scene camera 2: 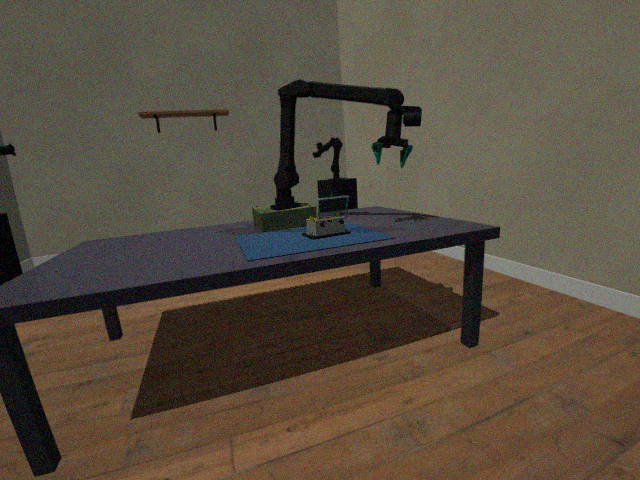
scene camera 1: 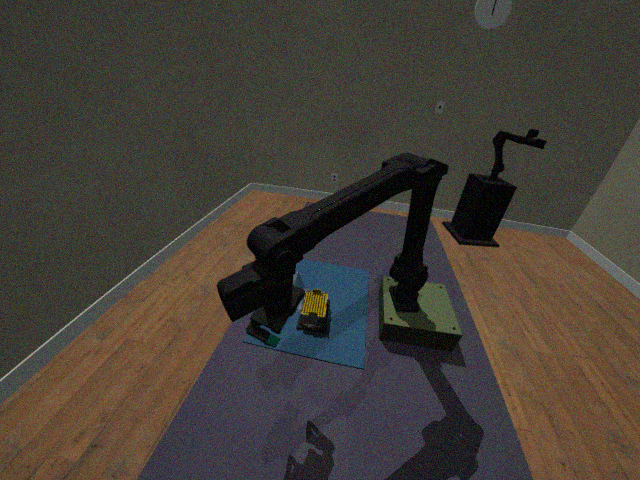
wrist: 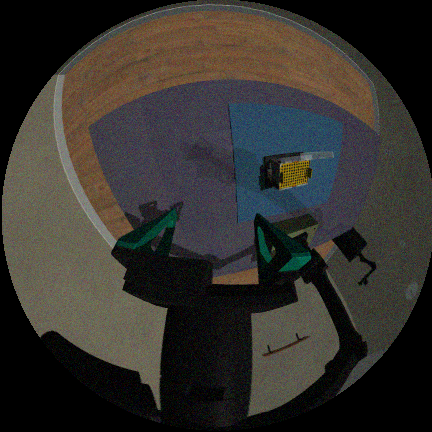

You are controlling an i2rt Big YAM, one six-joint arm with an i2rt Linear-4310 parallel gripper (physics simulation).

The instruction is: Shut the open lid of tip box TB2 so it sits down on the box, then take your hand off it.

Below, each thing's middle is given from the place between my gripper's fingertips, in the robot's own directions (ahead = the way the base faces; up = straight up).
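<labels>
The blue mat (scene camera 1: 343, 343) is 330 mm to the right of my hand, and it's also 240 mm below my hand and 100 mm behind it.
</labels>
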